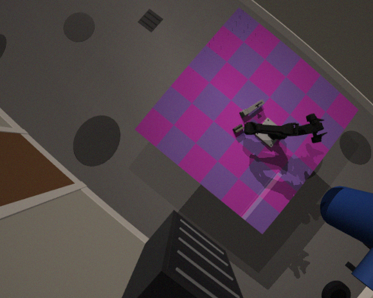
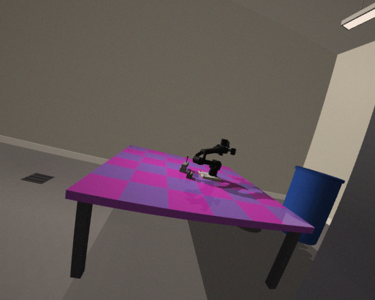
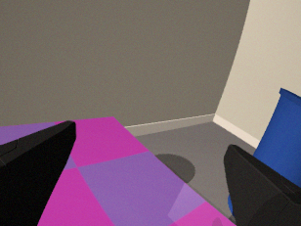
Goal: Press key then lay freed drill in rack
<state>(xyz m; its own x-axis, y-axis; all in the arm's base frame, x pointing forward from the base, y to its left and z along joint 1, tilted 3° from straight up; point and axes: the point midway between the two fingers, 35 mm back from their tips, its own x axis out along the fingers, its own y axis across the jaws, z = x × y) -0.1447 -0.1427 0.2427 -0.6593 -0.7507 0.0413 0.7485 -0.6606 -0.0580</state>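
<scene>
The key is 410 mm ahead of my gripper tip, 100 mm to the left of it and 170 mm below it. From my gripper tip the other things lie so: drill (430 mm ahead, 150 mm to the left, 210 mm below); dark block (400 mm ahead, 320 mm to the left, 240 mm below); housing (420 mm ahead, 140 mm to the left, 220 mm below).
</scene>
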